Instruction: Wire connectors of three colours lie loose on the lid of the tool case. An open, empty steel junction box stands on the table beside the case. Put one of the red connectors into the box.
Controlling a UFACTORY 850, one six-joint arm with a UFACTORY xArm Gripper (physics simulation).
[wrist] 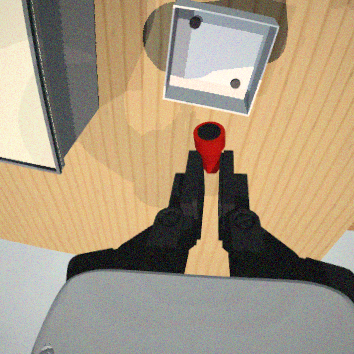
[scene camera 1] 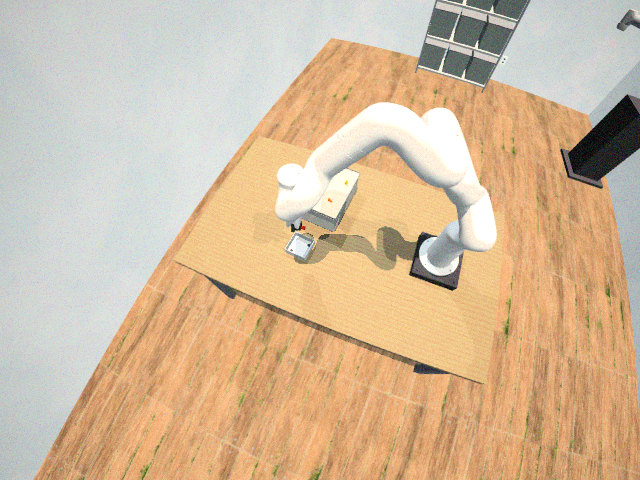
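My gripper [scene camera 1: 300, 227] [wrist: 211, 169] is shut on a red connector [scene camera 1: 303, 227] [wrist: 209, 145], which sticks out past the fingertips with its dark open end outward. The gripper holds it above the table, beside the junction box [scene camera 1: 293, 252] [wrist: 215, 106]. The box is a square, open steel tray with two dark round spots on its floor; in the wrist view it lies just beyond the connector. The tool case [scene camera 1: 321, 221] [wrist: 75, 85] stands beside the box. On its lid, an orange connector [scene camera 1: 329, 200] and a yellow connector [scene camera 1: 346, 182] show in the scene view. The arm hides part of the lid.
The wooden table [scene camera 1: 361, 310] [wrist: 130, 200] carries the case, the box and the robot's dark base plate [scene camera 1: 436, 281]. The arm [scene camera 1: 392, 124] arches over the table and the case. A shelf rack [scene camera 1: 449, 76] and a black column [scene camera 1: 604, 139] stand on the floor away from the table.
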